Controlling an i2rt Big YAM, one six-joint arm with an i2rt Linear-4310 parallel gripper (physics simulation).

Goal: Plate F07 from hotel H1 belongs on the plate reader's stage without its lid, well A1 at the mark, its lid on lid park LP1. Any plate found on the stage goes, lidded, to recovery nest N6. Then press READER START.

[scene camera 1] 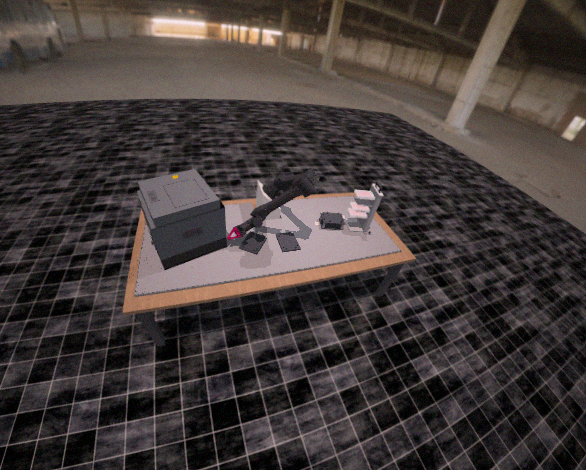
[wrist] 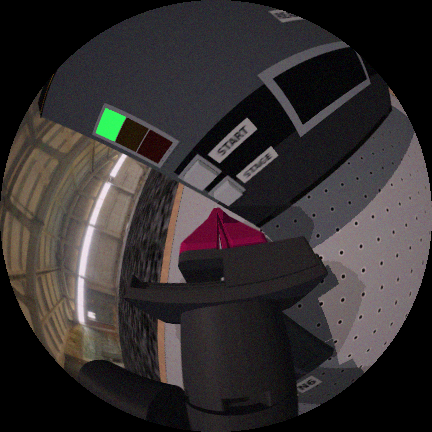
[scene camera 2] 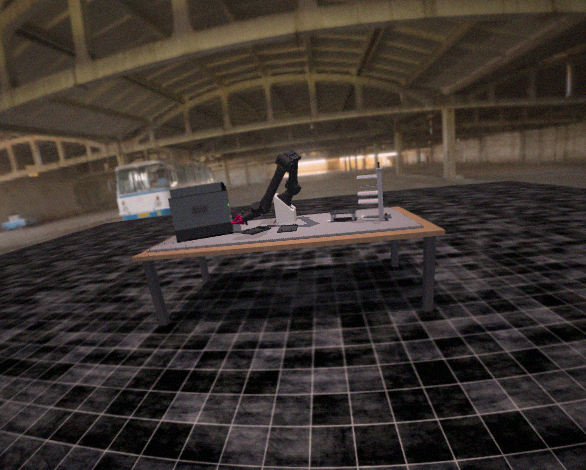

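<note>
There is a stage door (wrist: 311, 85) that I can see. I can see my gripper (wrist: 216, 212) too, and it is shut and holds nothing.
</note>
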